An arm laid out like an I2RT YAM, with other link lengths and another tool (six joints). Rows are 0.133 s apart.
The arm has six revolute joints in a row. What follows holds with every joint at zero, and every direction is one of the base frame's.
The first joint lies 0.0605 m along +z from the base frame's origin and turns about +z.
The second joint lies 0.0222 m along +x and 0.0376 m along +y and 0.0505 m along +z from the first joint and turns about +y.
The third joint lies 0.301 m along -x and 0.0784 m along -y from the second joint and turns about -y.
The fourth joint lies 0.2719 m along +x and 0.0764 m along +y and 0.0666 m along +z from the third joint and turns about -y.
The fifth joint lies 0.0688 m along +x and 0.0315 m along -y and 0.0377 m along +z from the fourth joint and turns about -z.
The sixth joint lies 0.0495 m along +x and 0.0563 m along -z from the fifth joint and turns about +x.
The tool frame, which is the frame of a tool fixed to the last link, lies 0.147 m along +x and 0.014 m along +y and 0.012 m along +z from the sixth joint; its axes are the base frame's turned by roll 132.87, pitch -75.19 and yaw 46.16 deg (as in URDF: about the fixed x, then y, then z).
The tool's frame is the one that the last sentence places.
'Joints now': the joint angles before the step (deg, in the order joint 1, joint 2, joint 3, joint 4, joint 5, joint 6). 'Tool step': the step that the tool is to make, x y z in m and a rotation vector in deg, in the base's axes. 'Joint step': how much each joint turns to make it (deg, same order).
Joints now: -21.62 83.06 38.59 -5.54 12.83 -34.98
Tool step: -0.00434 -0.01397 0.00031 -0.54 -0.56 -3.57
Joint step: -1.31 0.35 -0.09 0.79 1.68 1.58
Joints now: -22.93 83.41 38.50 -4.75 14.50 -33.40
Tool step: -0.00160 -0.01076 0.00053 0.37 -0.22 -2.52
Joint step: -1.32 0.79 0.87 -0.34 0.45 1.23
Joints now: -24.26 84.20 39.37 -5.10 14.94 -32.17
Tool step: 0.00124 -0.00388 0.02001 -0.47 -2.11 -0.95
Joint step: -0.44 -2.54 1.23 -1.83 0.00 0.70
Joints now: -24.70 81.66 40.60 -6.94 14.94 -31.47
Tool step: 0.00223 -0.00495 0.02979 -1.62 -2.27 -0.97
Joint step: 0.00 -3.08 2.37 -2.81 1.05 0.36
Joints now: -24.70 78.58 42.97 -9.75 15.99 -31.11
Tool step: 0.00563 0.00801 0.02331 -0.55 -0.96 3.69
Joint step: 0.18 -2.47 2.37 -3.06 -2.44 -2.62
